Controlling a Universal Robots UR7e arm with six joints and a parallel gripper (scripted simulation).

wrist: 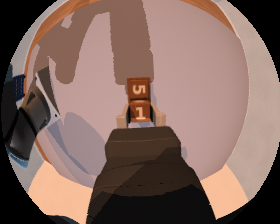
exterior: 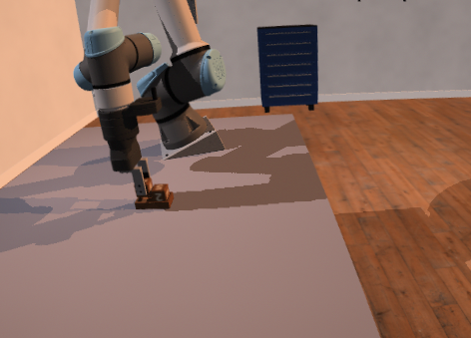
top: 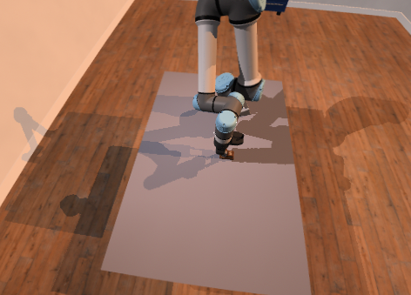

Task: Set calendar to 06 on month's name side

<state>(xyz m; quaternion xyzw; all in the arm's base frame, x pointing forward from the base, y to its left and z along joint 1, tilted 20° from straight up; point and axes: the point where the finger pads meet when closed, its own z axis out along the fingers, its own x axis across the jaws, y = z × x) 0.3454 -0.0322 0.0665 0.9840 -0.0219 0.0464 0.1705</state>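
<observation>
Now: hand 40 mm above the brown wooden tray and 20 mm to the right of it.
</observation>
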